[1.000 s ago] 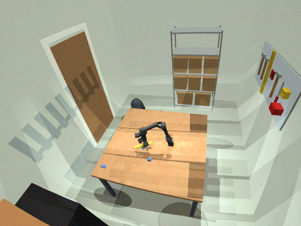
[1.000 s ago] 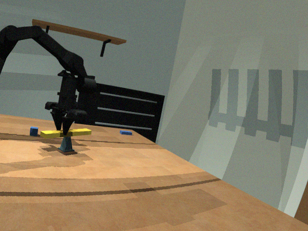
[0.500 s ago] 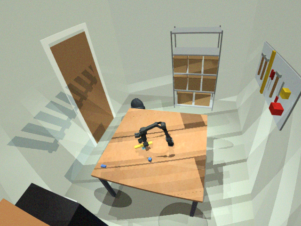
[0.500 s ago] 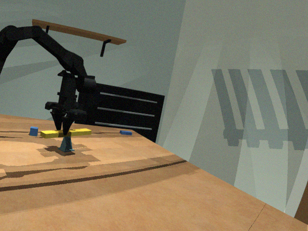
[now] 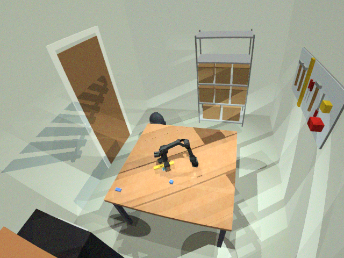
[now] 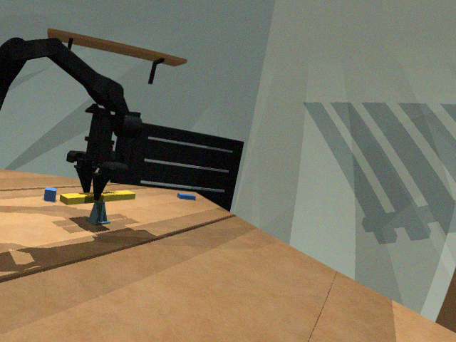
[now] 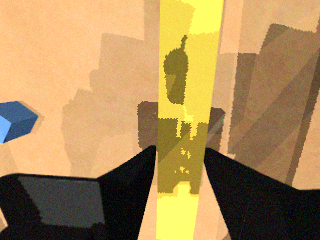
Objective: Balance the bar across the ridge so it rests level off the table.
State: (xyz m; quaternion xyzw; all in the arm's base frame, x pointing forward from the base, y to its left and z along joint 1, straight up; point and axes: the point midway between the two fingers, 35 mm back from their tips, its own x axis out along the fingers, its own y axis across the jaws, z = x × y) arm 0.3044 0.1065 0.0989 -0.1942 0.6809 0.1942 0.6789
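The bar lies 2 cm to the left of my gripper tip and 2 cm ahead of it. Also, from my gripper tip: blue cube 18 cm to the left, 10 cm behind, 5 cm below; flat blue block 44 cm ahead, 39 cm to the left, 6 cm below.
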